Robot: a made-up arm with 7 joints.
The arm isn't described. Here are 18 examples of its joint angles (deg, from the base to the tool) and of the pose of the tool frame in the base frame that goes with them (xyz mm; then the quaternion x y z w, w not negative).
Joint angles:
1: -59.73 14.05 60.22 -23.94 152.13 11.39 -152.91
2: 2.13 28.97 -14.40 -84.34 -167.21 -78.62 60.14
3: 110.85 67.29 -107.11 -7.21 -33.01 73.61 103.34
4: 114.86 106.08 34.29 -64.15 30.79 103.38 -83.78
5: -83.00 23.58 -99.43 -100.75 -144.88 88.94 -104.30
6: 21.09 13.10 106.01 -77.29 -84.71 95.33 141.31
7: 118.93 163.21 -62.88 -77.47 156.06 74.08 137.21
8: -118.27 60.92 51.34 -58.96 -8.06 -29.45 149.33
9: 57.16 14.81 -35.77 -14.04 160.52 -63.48 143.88
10: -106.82 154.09 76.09 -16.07 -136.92 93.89 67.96
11: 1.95 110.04 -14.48 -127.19 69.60 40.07 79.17
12: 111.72 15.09 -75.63 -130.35 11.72 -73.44 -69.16
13: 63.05 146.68 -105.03 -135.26 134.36 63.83 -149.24
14: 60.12 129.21 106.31 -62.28 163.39 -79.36 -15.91
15: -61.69 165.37 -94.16 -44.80 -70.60 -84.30 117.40
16: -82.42 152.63 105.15 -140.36 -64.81 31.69 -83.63
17: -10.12 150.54 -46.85 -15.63 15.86 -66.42 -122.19
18: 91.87 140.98 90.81 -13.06 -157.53 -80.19 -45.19
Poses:
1: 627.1 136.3 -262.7 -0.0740 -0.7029 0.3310 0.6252
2: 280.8 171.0 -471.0 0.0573 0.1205 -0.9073 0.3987
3: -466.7 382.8 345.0 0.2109 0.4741 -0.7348 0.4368
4: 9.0 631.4 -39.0 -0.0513 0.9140 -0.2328 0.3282
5: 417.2 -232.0 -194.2 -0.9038 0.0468 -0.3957 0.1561
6: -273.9 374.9 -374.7 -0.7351 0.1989 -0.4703 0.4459
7: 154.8 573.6 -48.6 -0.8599 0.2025 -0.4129 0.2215
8: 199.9 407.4 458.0 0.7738 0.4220 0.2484 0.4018
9: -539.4 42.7 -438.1 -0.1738 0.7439 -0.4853 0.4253
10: -526.2 455.1 20.5 -0.2074 -0.2164 -0.9055 0.3003
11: 267.5 300.5 25.7 -0.0695 -0.2751 0.2414 0.9280
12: -261.9 -279.2 -67.7 0.2970 -0.5550 0.1403 0.7642
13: -69.7 322.1 159.3 -0.7208 0.2149 -0.1223 0.6476
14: 338.0 337.3 421.8 0.1661 0.8448 -0.4820 0.1622
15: -363.0 442.9 350.7 0.2459 0.0305 0.3322 0.9101
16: -341.2 24.9 -10.5 -0.1317 -0.2370 -0.9417 0.1991
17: -10.8 394.2 573.6 -0.3722 -0.6063 0.6098 0.3493
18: 421.6 524.9 177.5 -0.3570 0.5718 -0.7385 0.0145
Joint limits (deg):
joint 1: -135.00..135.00
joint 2: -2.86..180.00
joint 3: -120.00..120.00
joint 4: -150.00..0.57
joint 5: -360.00..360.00
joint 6: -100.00..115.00
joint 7: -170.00..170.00
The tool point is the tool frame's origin. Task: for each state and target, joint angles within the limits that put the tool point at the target. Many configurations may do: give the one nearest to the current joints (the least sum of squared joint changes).
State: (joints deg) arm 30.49 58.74 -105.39 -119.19 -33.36 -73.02 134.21
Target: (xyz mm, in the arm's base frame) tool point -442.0 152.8 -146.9
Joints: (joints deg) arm 48.87 67.40 -118.27 -107.08 -33.36 -73.02 134.21
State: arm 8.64 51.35 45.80 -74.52 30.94 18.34 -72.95
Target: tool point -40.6 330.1 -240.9
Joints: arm 38.84 22.10 50.15 -125.52 30.94 18.34 -72.95
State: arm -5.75 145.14 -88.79 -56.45 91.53 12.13 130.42
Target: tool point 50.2 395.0 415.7
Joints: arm -1.54 168.30 -79.34 -83.96 91.53 12.13 130.42
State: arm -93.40 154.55 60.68 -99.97 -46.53 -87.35 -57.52
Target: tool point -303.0 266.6 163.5
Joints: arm -100.58 113.05 66.54 -119.97 -46.53 -87.35 -57.52
